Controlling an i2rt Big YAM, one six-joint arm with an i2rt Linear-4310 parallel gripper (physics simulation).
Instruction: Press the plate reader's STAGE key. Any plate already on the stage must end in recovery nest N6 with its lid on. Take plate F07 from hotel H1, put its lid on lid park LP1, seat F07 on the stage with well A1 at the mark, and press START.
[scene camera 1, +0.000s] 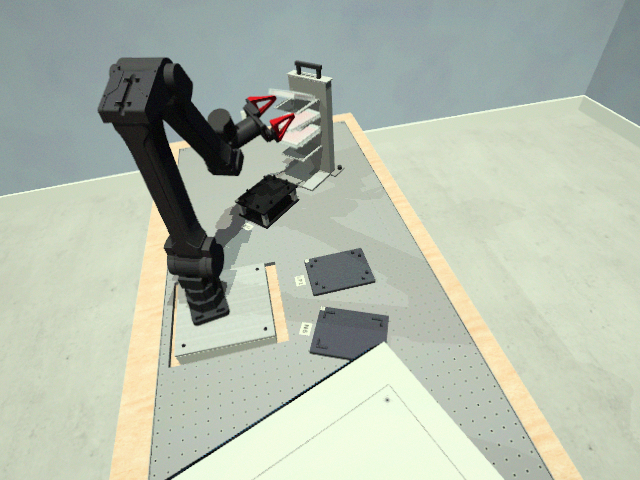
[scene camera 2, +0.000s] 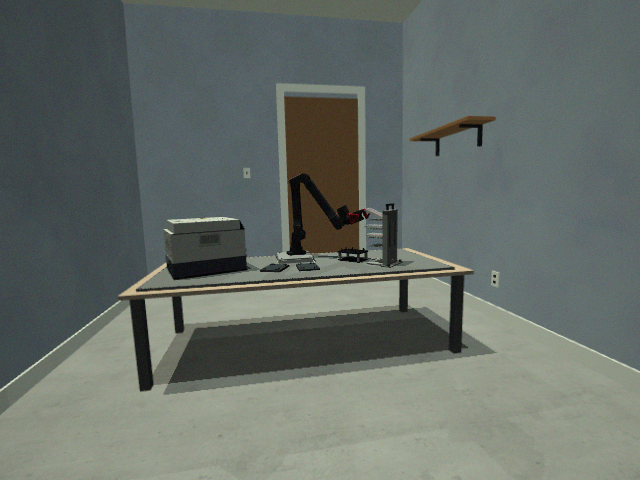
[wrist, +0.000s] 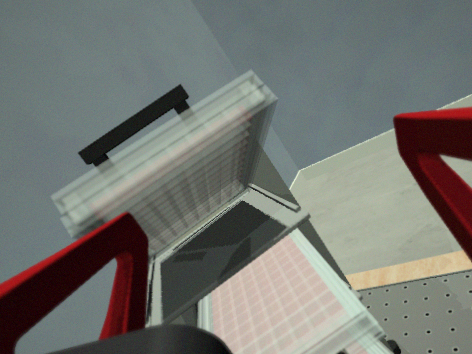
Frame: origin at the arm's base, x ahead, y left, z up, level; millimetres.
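Seen in the pictures: gripper, fingertip midpoint: (scene camera 1: 285, 105) (scene camera 2: 364, 213) (wrist: 258, 183); arm's base, origin of the base link: (scene camera 1: 207, 301) (scene camera 2: 296, 253).
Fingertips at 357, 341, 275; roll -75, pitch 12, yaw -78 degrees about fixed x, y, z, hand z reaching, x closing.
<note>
Pixels of each thing's top centre, then the offset from my fingertips to it, as dx, dy, dz. "*": a spot on its surface instead.
- top shelf, middle of its top: (wrist: 212, 239) (scene camera 1: 297, 103) +58, +71, -34
- pinkish plate, middle of its top: (wrist: 254, 287) (scene camera 1: 296, 116) +47, +59, -69
- LP1, middle of its top: (scene camera 1: 338, 267) (scene camera 2: 307, 264) -19, -374, -284
- N6, middle of its top: (scene camera 1: 350, 331) (scene camera 2: 275, 265) -75, -557, -286
- plate reader, middle of its top: (scene camera 2: 202, 219) -266, -938, -6
- hotel's black handle, surface spot: (wrist: 135, 125) (scene camera 1: 306, 66) * +111, +104, +53
My gripper (scene camera 1: 283, 106) (scene camera 2: 366, 213) (wrist: 258, 183) is open and empty, in front of the upper levels of hotel H1 (scene camera 1: 326, 124) (scene camera 2: 389, 237). A clear-walled plate with pink wells (scene camera 1: 290, 95) (wrist: 185, 170) is tipped up above the top shelf (wrist: 225, 245), its near edge raised. A pinkish plate (scene camera 1: 307, 119) (wrist: 280, 295) lies on the shelf below, and another (scene camera 1: 303, 135) is lower. No plate label reads, so I cannot tell which is F07. LP1 (scene camera 1: 339, 271) (scene camera 2: 308, 267) and N6 (scene camera 1: 351, 330) (scene camera 2: 274, 267) hold no plate or lid. The reader's keys and stage do not show.
The plate reader (scene camera 1: 413, 439) (scene camera 2: 206, 242) stands at the table end opposite the hotel. A black stand with pegs (scene camera 1: 266, 196) (scene camera 2: 353, 253) is below the forearm, near the hotel foot. The hotel's black handle (scene camera 1: 308, 66) (wrist: 135, 125) rises behind the tipped plate.
</note>
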